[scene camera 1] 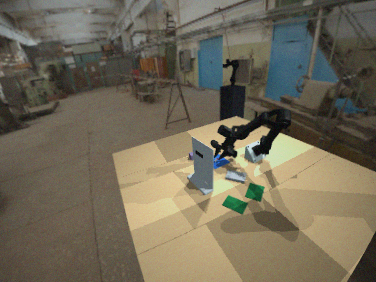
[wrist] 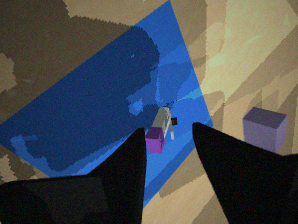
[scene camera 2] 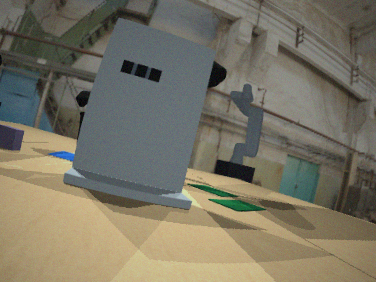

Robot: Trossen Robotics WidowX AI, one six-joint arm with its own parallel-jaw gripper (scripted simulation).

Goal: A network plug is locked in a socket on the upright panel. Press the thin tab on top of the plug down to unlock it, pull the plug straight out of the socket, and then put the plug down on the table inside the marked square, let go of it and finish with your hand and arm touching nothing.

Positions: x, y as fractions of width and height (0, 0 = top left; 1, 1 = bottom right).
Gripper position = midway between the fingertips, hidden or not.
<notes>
In view: the gripper (wrist: 0.57, 0.59), a network plug (wrist: 0.52, 0.62) and a grey panel (scene camera 2: 0.36, 0.49).
The grey panel is seen too in scene camera 1 (scene camera 1: 0.54, 0.55). Scene camera 2 does not show the network plug, which is hidden by the grey panel.
</notes>
